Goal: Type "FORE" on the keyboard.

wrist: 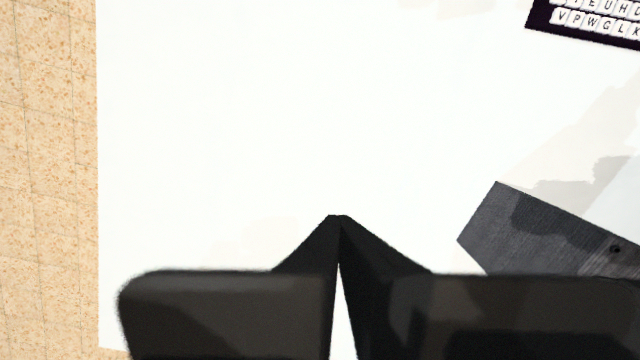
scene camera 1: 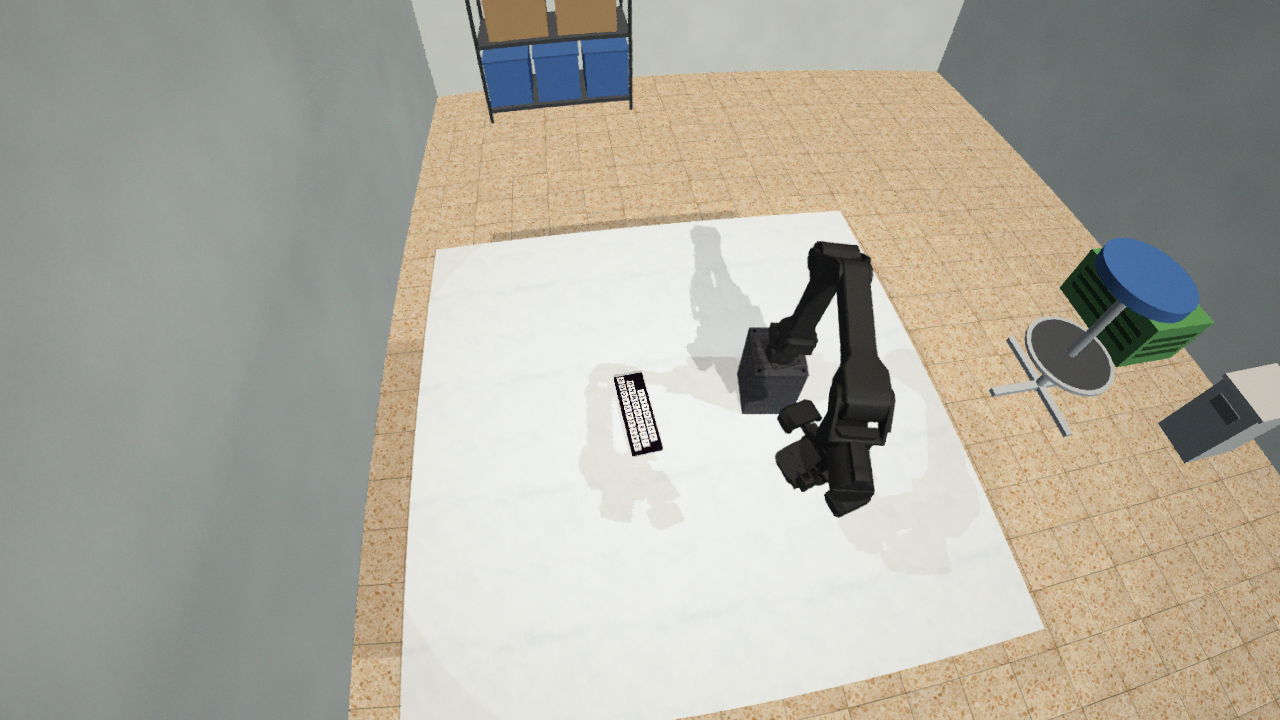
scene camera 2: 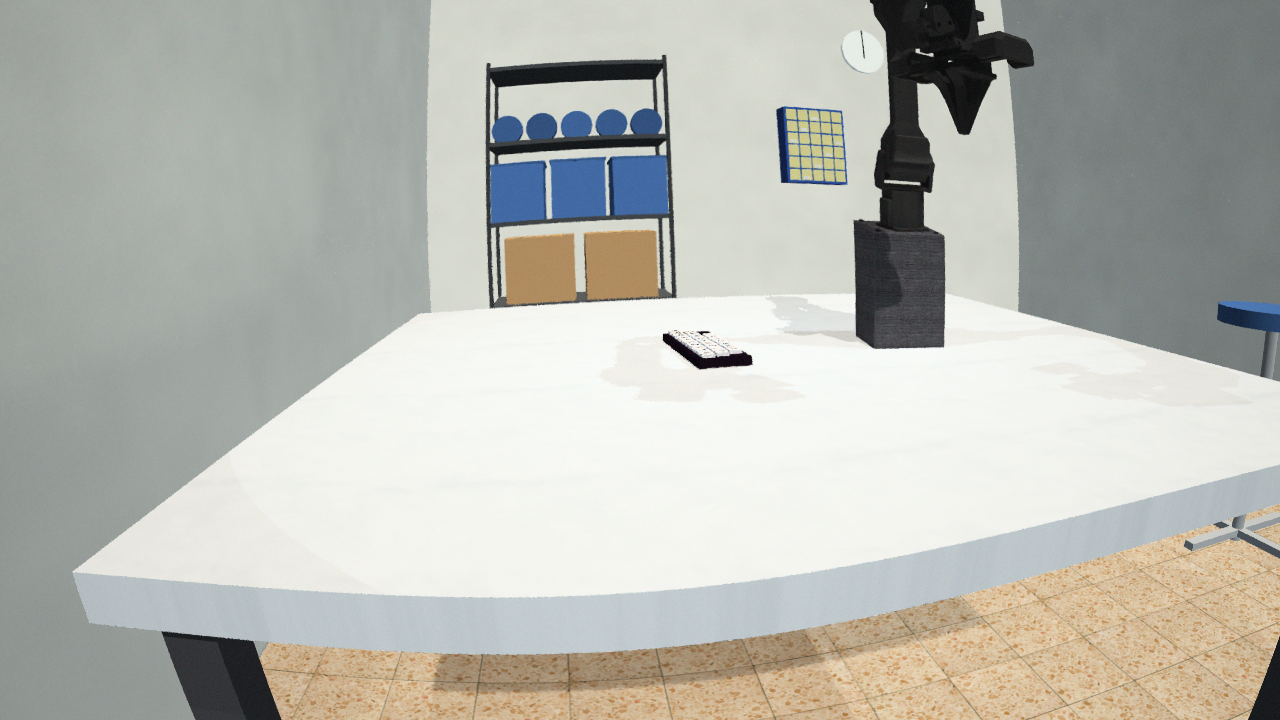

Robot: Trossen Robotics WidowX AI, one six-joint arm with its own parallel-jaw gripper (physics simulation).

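Seen in the pictures: gripper, fingertip midpoint: (wrist: 336,224) (scene camera 1: 808,477) (scene camera 2: 964,134); arm's base, link origin: (scene camera 1: 781,354) (scene camera 2: 903,228).
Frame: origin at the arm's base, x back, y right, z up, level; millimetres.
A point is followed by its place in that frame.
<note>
A small black keyboard with white keys (scene camera 1: 638,413) @(z -157, x -315, y 30 mm) (scene camera 2: 707,349) @(z -157, x -334, y -33 mm) (wrist: 591,21) @(z -158, x -298, y 2 mm) lies flat on the white table, left of the arm's base in both scene views. In the wrist view it is cut off by the top right corner; V, P, W, G, L and part of K show in its bottom row, and E, U and H above. My gripper (scene camera 2: 964,130) @(z 112, x -117, y -311 mm) (wrist: 336,224) @(z 112, x -117, y -311 mm) is shut with its fingertips together and empty. It is high above the table, well to the side of the keyboard and not touching it. In scene camera 1 its fingertips cannot be made out clearly.
The dark base block (scene camera 1: 769,391) @(z -72, x -33, y -43 mm) (scene camera 2: 899,291) @(z -91, x -38, y -42 mm) (wrist: 520,220) @(z -96, x -45, y -40 mm) stands on the white table (scene camera 1: 537,582) @(z -175, x -615, y -284 mm) (scene camera 2: 537,501) @(z -175, x -588, y -437 mm) (wrist: 225,125) @(z -175, x -109, y -458 mm), to the right of the keyboard in the scene views. A blue stool (scene camera 1: 1147,277) and a green crate (scene camera 1: 1163,340) stand on the floor beyond the table's right edge.
</note>
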